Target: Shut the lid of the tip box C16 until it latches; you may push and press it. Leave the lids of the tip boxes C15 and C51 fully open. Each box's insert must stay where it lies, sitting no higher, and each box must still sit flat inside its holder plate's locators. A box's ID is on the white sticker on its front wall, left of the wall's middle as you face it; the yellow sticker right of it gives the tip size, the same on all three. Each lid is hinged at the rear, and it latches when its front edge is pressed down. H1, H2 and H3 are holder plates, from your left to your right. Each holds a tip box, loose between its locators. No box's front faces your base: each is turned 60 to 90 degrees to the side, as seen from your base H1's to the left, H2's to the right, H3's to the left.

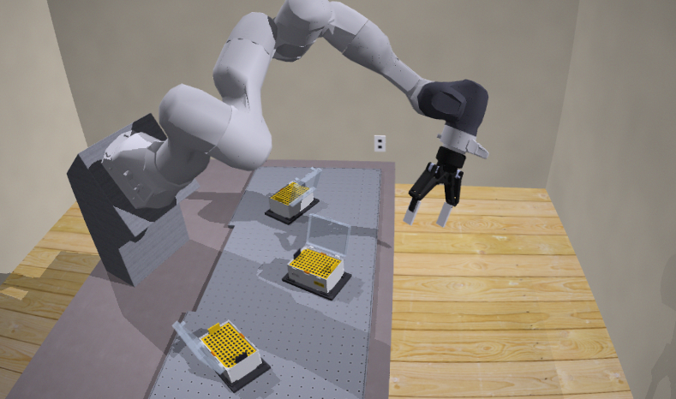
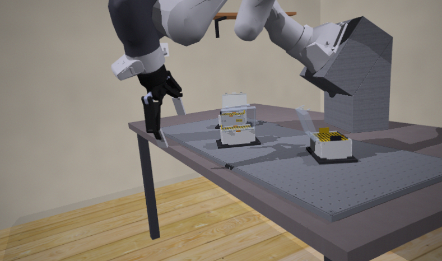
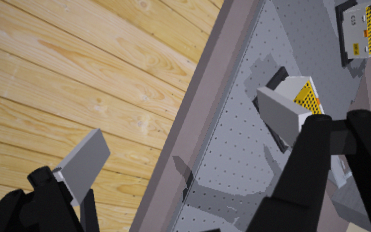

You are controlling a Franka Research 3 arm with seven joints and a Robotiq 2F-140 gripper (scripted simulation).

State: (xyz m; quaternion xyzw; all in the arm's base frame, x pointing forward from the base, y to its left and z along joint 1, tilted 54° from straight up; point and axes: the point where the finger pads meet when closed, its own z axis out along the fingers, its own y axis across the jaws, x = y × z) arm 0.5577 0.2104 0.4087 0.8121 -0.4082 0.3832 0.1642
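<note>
The tip box is 40 cm behind my hand, 22 cm to the left of it and 5 cm below it.
</note>
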